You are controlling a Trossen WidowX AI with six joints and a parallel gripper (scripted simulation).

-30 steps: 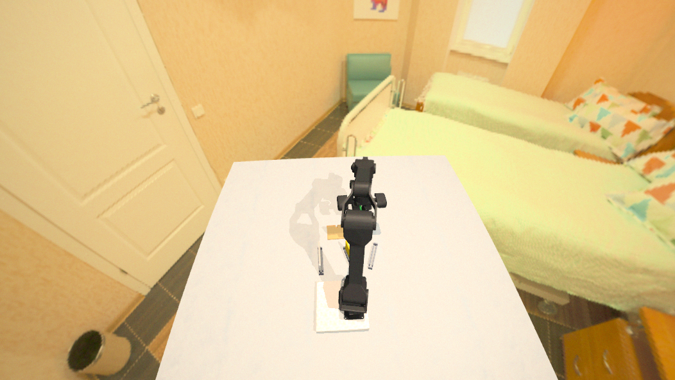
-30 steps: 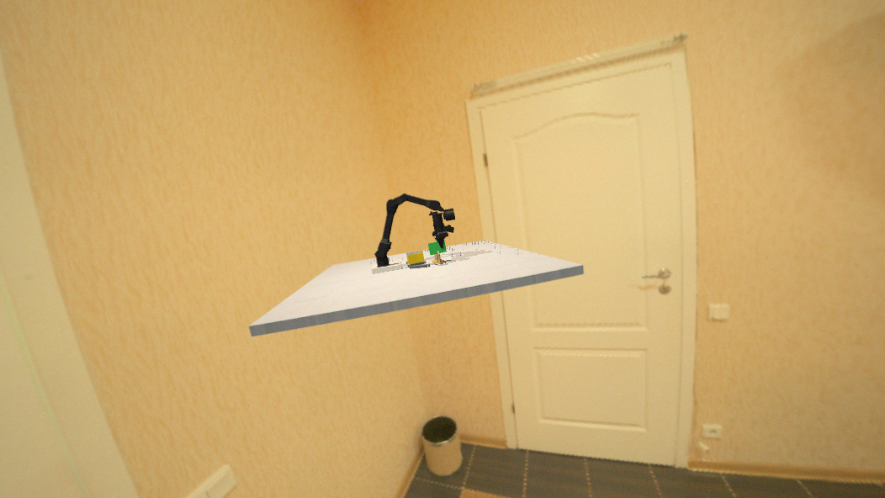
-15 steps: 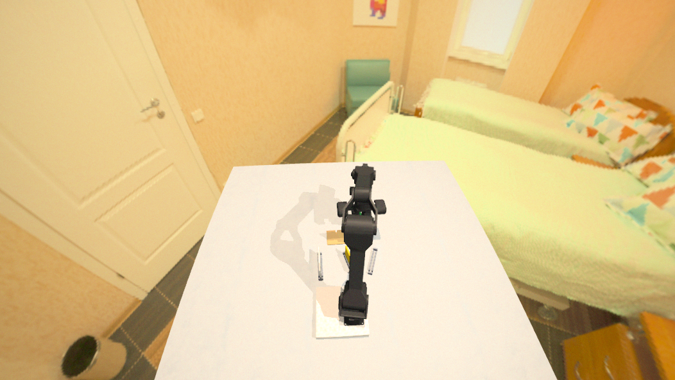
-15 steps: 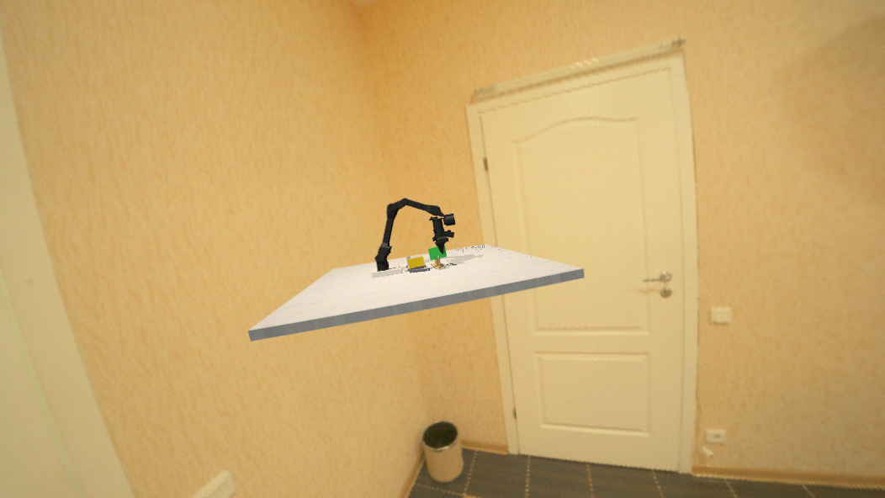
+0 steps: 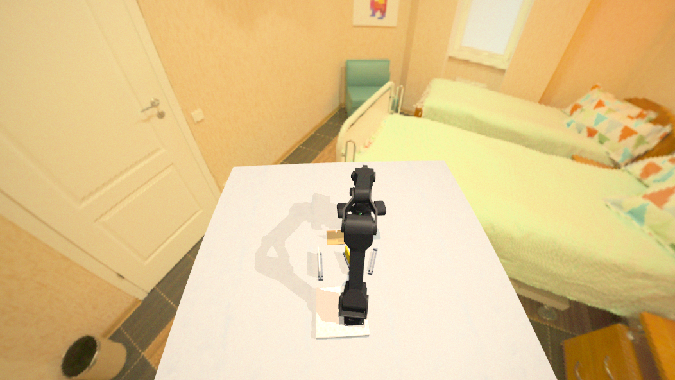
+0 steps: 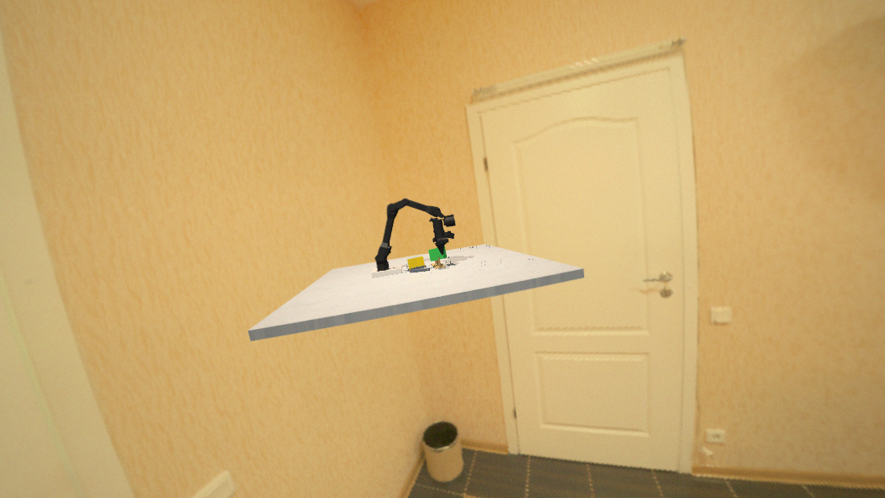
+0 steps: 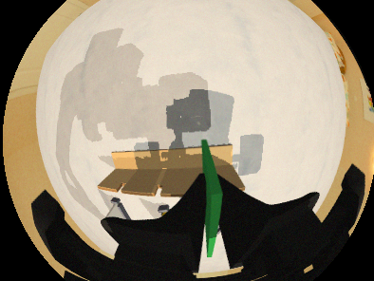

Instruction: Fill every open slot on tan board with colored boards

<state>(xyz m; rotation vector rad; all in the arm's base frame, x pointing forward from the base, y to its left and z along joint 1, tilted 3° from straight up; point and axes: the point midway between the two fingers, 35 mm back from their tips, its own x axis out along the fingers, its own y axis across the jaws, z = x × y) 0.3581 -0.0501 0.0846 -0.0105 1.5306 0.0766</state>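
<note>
My gripper tip is now 3 cm past the green board. From my gripper tip the other things lie so: yellow board 16 cm behind, 5 cm to the left, 5 cm below; tan board 5 cm to the left, 4 cm below, 3 cm behind.
</note>
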